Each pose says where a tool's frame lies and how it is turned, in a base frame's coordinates. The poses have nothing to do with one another.
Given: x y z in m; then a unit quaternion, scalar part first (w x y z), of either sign.
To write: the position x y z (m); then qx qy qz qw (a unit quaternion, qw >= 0). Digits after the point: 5 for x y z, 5 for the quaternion.
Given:
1: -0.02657, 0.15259, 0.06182, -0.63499, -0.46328, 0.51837, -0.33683
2: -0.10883, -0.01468, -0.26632, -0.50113, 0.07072, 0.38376, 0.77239
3: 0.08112, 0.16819, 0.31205, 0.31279, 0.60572, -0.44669, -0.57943
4: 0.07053, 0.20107, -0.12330, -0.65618, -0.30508, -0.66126, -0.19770
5: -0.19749, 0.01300, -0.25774, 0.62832, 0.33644, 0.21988, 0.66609
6: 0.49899, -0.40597, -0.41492, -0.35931, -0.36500, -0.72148, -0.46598
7: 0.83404, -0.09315, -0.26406, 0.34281, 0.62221, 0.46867, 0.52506
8: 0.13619, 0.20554, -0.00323, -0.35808, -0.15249, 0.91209, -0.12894
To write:
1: -0.02657, 0.15259, 0.06182, 0.46328, -0.51837, 0.33683, 0.63499
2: -0.10883, -0.01468, -0.26632, -0.07072, -0.38376, -0.77239, 0.50113
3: 0.08112, 0.16819, 0.31205, 0.60572, -0.44669, -0.57943, 0.31279
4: 0.07053, 0.20107, -0.12330, 0.30508, 0.66126, 0.19770, 0.65618
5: -0.19749, 0.01300, -0.25774, 0.33644, 0.21988, 0.66609, 0.62832
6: 0.49899, -0.40597, -0.41492, 0.36500, 0.72148, 0.46598, 0.35931
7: 0.83404, -0.09315, -0.26406, 0.62221, 0.46867, 0.52506, 0.34281
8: 0.13619, 0.20554, -0.00323, 0.15249, -0.91209, 0.12894, 0.35808
